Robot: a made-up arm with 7 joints. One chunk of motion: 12 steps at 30 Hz.
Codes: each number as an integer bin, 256 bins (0 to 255) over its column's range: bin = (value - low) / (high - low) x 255, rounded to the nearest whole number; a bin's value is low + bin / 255 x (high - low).
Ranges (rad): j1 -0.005..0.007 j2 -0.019..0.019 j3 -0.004..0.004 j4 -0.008..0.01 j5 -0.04..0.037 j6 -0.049..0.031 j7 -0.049..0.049
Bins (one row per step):
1: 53 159 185 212 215 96 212
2: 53 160 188 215 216 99 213
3: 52 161 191 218 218 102 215
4: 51 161 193 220 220 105 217
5: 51 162 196 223 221 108 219
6: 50 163 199 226 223 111 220
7: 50 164 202 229 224 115 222
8: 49 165 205 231 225 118 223
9: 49 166 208 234 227 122 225
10: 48 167 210 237 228 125 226
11: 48 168 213 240 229 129 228
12: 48 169 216 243 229 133 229
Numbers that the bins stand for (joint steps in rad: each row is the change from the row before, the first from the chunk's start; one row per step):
1: -0.00251 0.00469 0.00180 0.00696 0.02492 -0.01888 0.03247
2: -0.00251 0.00484 0.00190 0.00718 0.02522 -0.01794 0.03286
3: -0.00255 0.00499 0.00199 0.00739 0.02583 -0.01700 0.03363
4: -0.00260 0.00499 0.00205 0.00753 0.02643 -0.01606 0.03440
5: -0.00260 0.00514 0.00215 0.00774 0.02673 -0.01512 0.03516
6: -0.00265 0.00529 0.00224 0.00795 0.02734 -0.01418 0.03555
7: -0.00265 0.00544 0.00234 0.00816 0.02764 -0.01292 0.03632
8: -0.00269 0.00559 0.00243 0.00831 0.02794 -0.01198 0.03670
9: -0.00269 0.00574 0.00253 0.00852 0.02855 -0.01073 0.03747
10: -0.00274 0.00589 0.00259 0.00873 0.02885 -0.00978 0.03785
11: -0.00274 0.00604 0.00268 0.00894 0.02915 -0.00853 0.03862
12: -0.00274 0.00618 0.00278 0.00915 0.02915 -0.00727 0.03901

